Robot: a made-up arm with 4 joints.
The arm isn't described. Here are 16 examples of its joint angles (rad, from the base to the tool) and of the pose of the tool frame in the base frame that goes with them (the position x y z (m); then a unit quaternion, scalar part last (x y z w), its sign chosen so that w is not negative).
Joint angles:
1: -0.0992 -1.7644 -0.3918 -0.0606
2: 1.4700 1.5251 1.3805 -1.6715
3: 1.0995 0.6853 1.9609 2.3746
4: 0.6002 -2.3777 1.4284 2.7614
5: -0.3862 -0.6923 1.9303 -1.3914
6: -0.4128 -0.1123 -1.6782 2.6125
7: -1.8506 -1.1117 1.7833 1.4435
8: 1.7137 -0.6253 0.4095 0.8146
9: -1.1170 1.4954 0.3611 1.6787
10: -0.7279 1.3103 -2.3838 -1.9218
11: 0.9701 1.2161 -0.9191 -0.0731
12: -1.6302 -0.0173 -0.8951 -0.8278
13: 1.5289 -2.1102 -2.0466 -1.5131
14: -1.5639 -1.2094 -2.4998 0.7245
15: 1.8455 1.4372 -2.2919 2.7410
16: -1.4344 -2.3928 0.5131 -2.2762
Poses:
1: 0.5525 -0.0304 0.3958 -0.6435 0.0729 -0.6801 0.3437
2: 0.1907 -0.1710 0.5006 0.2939 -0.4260 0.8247 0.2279
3: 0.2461 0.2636 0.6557 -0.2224 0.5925 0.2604 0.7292
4: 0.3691 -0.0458 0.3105 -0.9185 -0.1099 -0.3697 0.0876
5: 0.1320 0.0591 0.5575 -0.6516 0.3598 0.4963 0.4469
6: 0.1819 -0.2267 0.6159 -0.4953 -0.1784 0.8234 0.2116
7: 0.1558 -0.4590 0.6034 0.0345 -0.2820 0.8989 0.3336
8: -0.0629 0.2476 0.5104 -0.5372 -0.0162 0.1762 0.8247
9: 0.2562 -0.2656 0.7766 0.4172 0.0941 -0.2095 0.8793
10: 0.4355 -0.2946 0.6909 0.5426 0.4634 -0.2000 0.6715
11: 0.2940 0.1896 0.7552 -0.0096 0.5704 0.4889 0.6599
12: 0.2641 -0.4749 0.5949 0.3592 0.4123 -0.8298 0.1117
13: 0.1683 0.2451 0.3455 -0.5378 -0.5356 -0.2794 0.5881
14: 0.2834 0.0122 0.5544 -0.2685 0.7548 0.3632 0.4756
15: 0.1587 0.1442 0.3563 -0.4652 0.8339 -0.1896 0.2284
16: 0.3177 -0.0086 0.5297 -0.0090 -0.8486 -0.5287 0.0157
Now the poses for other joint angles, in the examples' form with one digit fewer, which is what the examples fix.
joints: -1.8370 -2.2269 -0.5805 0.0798
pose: 0.076 -0.399 0.336 0.495 -0.631 0.480 0.356
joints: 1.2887 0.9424 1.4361 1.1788
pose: 0.307 0.265 0.540 -0.209 0.788 0.088 0.572
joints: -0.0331 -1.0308 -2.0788 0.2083
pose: 0.154 0.124 0.391 -0.802 0.383 0.238 0.391
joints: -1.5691 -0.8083 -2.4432 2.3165
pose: 0.134 -0.247 0.718 -0.239 0.153 0.838 0.466
